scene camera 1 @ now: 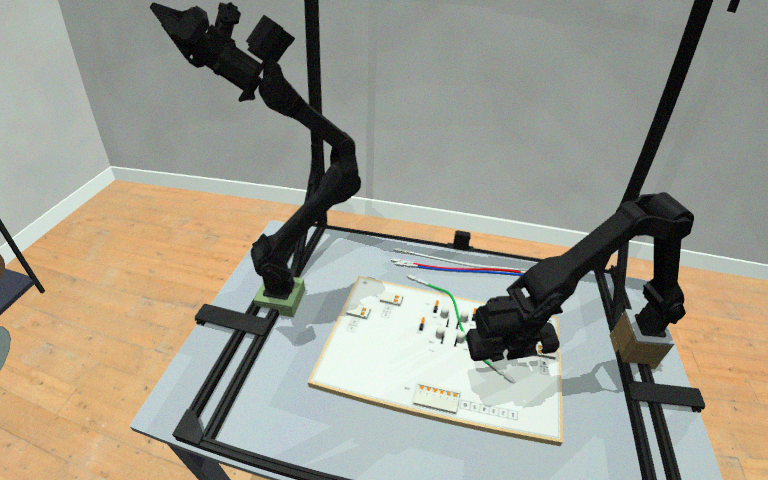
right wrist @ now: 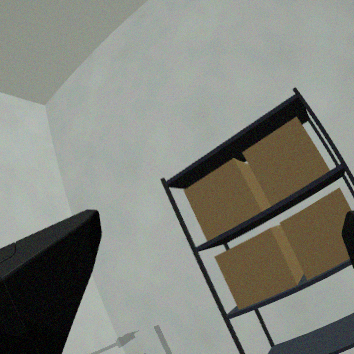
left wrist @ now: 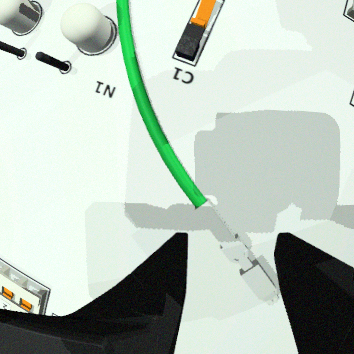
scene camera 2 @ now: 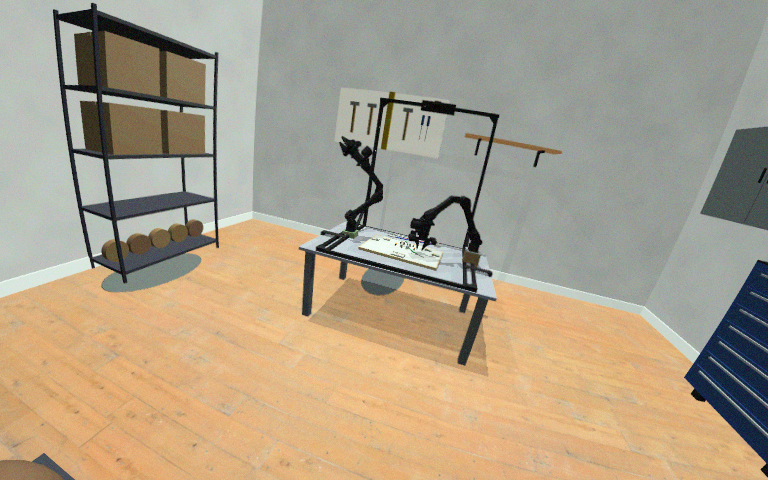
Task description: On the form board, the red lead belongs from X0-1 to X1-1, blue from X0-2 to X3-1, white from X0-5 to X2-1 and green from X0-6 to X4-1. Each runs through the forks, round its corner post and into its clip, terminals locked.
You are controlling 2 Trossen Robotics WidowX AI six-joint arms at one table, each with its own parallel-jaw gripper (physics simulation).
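Places are measured from the left arm's base along level axes (x back, y left, z down), in millimetres.
Pixels of known places: left gripper, fingertip midpoint: [scene camera 1: 500, 359] [left wrist: 232, 244] [scene camera 2: 419, 249]; right gripper, fingertip midpoint: [scene camera 1: 157, 14] [right wrist: 228, 224] [scene camera 2: 340, 139]; left arm's base at its link origin: [scene camera 1: 649, 325] [scene camera 2: 473, 250]; right arm's base at its link origin: [scene camera 1: 279, 288] [scene camera 2: 350, 230].
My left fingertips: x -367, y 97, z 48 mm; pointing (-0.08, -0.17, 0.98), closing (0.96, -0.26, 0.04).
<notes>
For each thing: its top centre in the pictures, then the offset to it from my left fingertips. "spot": a spot on its surface instead.
- white form board at its top centre: [left wrist: 32, 84] [scene camera 1: 447, 349] [scene camera 2: 403, 249] dx -112, dy -37, dz +34 mm
- post N1 at its top centre: [left wrist: 72, 15] [scene camera 1: 461, 332] dx -84, dy -68, dz +7 mm
- clip C1 at a spot on its surface: [left wrist: 194, 35] spot: dx -35, dy -74, dz +25 mm
- X0 connector at a spot on its surface: [left wrist: 21, 291] spot: dx -93, dy +75, dz +24 mm
- red lead at a spot on its surface: [scene camera 1: 468, 268] spot: dx -60, dy -337, dz +46 mm
- blue lead at a spot on its surface: [scene camera 1: 473, 272] spot: dx -45, dy -327, dz +50 mm
- white lead at a spot on its surface: [scene camera 1: 439, 258] spot: dx -144, dy -366, dz +47 mm
The white form board [scene camera 1: 373, 352] [scene camera 2: 373, 245] [left wrist: 53, 158] lies on the table. The green lead [scene camera 1: 454, 300] [left wrist: 147, 105] curves across it past post N1 [left wrist: 88, 26] and clip C1 [left wrist: 194, 35]. Its metal terminal [scene camera 1: 503, 372] [left wrist: 253, 267] lies flat on the board. My left gripper [scene camera 1: 498, 362] [scene camera 2: 419, 245] [left wrist: 232, 244] is low over the board, partly open, its fingers on either side of that terminal and apart from it. The X0 connector [scene camera 1: 436, 396] [left wrist: 21, 291] sits at the board's front edge. My right gripper [scene camera 1: 163, 14] [scene camera 2: 344, 141] [right wrist: 228, 224] is open and empty, raised high.
The red lead [scene camera 1: 468, 268], blue lead [scene camera 1: 473, 272] and white lead [scene camera 1: 439, 258] lie on the table behind the board. A black frame bracket [scene camera 1: 232, 318] and gantry post [scene camera 1: 311, 71] stand on the left. A shelf rack [scene camera 2: 215, 143] [right wrist: 225, 151] with boxes stands off the table.
</notes>
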